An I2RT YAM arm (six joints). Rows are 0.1 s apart.
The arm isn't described. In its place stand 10 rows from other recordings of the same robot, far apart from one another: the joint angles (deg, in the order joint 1, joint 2, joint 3, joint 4, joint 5, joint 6), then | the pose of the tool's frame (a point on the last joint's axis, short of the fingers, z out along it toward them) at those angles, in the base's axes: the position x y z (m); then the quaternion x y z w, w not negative.
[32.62, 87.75, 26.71, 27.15, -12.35, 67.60] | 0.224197 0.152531 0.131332 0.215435 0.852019 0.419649 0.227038
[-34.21, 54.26, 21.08, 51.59, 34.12, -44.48] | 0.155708 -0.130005 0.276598 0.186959 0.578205 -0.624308 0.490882
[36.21, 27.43, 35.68, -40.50, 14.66, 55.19] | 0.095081 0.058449 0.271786 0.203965 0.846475 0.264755 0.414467
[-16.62, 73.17, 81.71, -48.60, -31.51, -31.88] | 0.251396 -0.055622 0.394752 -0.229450 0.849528 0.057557 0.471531
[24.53, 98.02, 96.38, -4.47, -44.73, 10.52] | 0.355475 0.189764 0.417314 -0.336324 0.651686 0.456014 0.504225
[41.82, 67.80, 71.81, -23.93, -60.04, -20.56] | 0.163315 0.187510 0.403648 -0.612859 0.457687 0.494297 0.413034
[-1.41, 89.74, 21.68, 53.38, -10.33, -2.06] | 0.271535 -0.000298 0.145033 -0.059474 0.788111 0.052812 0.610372
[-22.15, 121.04, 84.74, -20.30, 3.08, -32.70] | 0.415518 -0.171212 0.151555 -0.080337 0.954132 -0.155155 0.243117
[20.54, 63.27, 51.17, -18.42, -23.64, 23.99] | 0.224632 0.099410 0.302458 -0.075984 0.852548 0.348566 0.381956
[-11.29, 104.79, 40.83, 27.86, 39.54, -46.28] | 0.319991 -0.086993 0.115189 -0.105975 0.846143 -0.469625 0.228613
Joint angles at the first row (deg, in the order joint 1, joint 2, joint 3, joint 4, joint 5, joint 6):
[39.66 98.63 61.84 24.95 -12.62 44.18]
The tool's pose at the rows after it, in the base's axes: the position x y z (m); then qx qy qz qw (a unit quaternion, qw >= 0):
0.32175 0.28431 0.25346 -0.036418 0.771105 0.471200 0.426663
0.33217 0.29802 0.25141 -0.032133 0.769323 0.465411 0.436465
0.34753 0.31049 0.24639 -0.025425 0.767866 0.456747 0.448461
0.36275 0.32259 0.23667 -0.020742 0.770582 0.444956 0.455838
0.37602 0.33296 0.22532 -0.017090 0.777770 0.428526 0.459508
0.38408 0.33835 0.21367 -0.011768 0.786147 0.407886 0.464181
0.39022 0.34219 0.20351 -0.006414 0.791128 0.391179 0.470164
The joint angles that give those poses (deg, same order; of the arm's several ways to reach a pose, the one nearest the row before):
[40.67 104.97 69.36 24.38 -9.69 43.22]
[41.28 108.55 73.43 24.31 -7.81 42.96]
[41.32 112.95 78.19 24.29 -6.00 42.52]
[41.32 117.60 82.91 23.79 -4.45 41.91]
[41.32 121.84 87.33 22.35 -2.87 41.12]
[41.32 124.66 89.73 21.25 -0.82 40.25]
[41.32 126.93 91.44 20.91 1.06 39.57]

